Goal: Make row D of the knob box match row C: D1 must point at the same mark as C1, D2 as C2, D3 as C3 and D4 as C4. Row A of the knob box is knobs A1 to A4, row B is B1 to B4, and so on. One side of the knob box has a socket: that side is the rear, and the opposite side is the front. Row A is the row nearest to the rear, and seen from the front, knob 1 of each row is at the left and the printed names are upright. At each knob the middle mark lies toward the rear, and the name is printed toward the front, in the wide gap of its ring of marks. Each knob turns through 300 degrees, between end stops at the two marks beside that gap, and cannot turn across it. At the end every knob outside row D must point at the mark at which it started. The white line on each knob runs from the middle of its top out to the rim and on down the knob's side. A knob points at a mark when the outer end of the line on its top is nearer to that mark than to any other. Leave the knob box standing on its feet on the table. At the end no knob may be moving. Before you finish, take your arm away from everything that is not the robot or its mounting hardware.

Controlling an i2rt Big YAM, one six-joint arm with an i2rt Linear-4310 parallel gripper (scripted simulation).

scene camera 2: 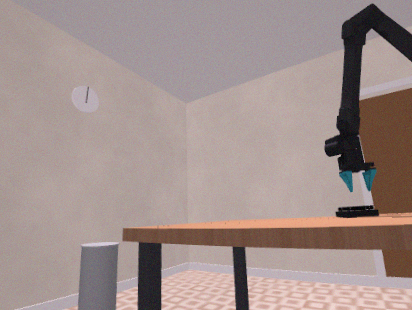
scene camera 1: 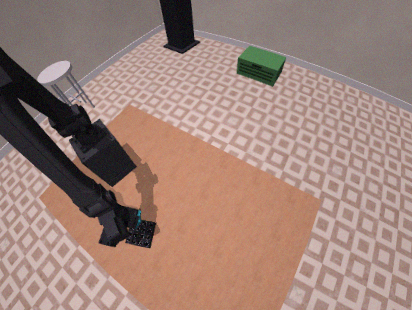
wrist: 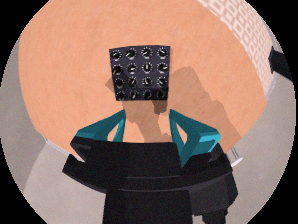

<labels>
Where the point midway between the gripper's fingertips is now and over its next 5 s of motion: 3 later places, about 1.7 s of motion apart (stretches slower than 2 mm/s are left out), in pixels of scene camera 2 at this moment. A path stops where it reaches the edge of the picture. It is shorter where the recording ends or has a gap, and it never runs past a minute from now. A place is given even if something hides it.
The gripper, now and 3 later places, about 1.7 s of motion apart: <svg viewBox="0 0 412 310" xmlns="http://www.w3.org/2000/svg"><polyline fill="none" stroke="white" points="360,191 362,201 364,205 364,207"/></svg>
</labels>
